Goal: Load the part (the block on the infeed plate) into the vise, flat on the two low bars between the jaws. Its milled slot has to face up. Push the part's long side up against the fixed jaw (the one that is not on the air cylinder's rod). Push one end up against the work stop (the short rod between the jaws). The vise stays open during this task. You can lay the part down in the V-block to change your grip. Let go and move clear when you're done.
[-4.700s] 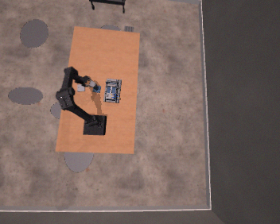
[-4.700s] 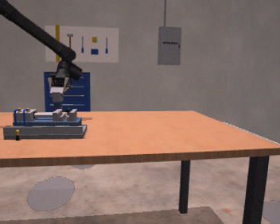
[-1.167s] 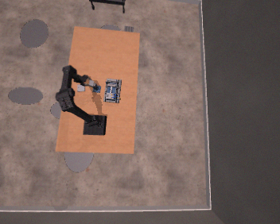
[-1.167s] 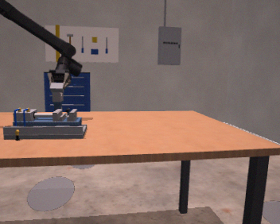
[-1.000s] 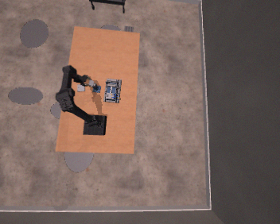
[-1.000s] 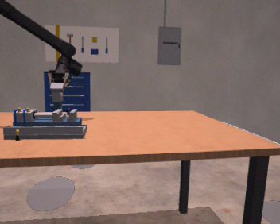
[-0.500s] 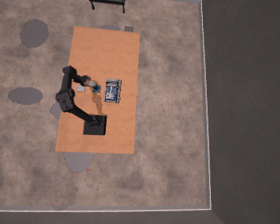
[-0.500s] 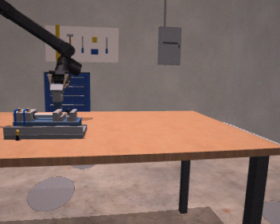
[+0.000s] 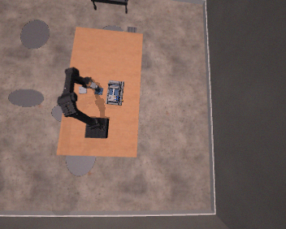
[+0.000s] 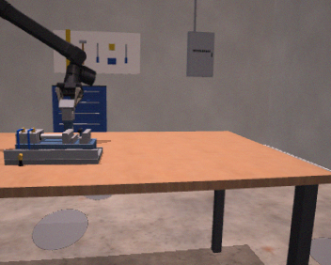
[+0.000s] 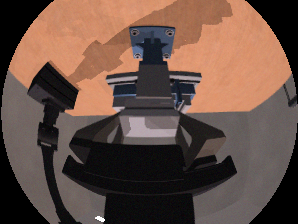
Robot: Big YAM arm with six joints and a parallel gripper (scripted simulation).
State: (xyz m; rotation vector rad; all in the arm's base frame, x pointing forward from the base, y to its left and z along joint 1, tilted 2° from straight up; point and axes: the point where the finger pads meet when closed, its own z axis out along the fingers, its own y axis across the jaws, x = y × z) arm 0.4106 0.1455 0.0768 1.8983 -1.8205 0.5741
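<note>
Right now my hand is 1 cm to the right of the grey part. Round my hand: vise 20 cm to the right, 14 cm below, 2 cm ahead.
</note>
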